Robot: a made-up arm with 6 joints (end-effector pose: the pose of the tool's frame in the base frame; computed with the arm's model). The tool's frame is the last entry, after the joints.
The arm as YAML. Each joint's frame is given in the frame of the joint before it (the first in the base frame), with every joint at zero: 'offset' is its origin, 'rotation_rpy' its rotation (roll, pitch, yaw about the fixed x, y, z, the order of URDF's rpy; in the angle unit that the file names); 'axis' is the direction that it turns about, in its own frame. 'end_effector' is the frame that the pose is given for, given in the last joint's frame.
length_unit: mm
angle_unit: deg
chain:
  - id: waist
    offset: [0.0, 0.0, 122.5]
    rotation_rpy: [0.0, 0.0, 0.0]
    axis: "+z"
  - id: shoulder
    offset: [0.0, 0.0, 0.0]
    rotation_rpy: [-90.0, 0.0, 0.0]
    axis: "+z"
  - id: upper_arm
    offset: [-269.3, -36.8, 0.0]
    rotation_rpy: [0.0, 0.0, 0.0]
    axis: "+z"
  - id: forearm
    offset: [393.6, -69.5, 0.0]
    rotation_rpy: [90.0, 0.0, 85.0]
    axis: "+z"
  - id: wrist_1
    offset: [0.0, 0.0, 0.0]
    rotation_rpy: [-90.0, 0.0, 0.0]
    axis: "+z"
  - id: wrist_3
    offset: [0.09, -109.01, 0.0]
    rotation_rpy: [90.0, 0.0, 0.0]
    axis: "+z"
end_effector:
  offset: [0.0, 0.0, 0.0]
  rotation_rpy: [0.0, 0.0, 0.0]
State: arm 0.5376 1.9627 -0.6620 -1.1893 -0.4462 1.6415
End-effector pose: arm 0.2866 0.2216 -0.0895 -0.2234 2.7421 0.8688
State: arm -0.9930 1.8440 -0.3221 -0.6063 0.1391 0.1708
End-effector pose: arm 0.1014 -0.1714 -0.1265 -0.8622 -2.9820 0.1149
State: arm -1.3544 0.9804 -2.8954 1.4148 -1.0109 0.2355
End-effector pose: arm -0.1653 0.3270 0.7604 -0.4870 -1.0327 0.4799
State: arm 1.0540 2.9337 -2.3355 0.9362 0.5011 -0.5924
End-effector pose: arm 0.3109 0.6326 -0.0960 -1.1700 2.3290 1.0398
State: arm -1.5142 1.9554 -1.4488 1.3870 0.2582 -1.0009
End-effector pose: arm 0.0618 -0.6047 0.1805 1.5673 1.3256 -0.4563
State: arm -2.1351 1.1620 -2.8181 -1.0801 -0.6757 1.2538
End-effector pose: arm 0.1696 0.1557 0.8488 -0.8108 0.4134 -1.9001
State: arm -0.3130 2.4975 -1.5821 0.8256 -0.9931 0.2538
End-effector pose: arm 0.5676 -0.2542 -0.0170 1.2215 1.0196 -0.1578
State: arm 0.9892 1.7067 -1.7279 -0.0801 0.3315 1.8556
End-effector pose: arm 0.3162 0.4758 0.4381 0.8980 2.0904 1.7816
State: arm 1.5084 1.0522 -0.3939 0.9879 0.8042 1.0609
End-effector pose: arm -0.0472 0.2961 0.1116 -0.2409 -2.4023 -0.4897
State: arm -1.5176 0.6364 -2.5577 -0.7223 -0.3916 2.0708
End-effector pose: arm 0.0026 0.4669 0.7360 -0.7590 0.1553 -0.2179
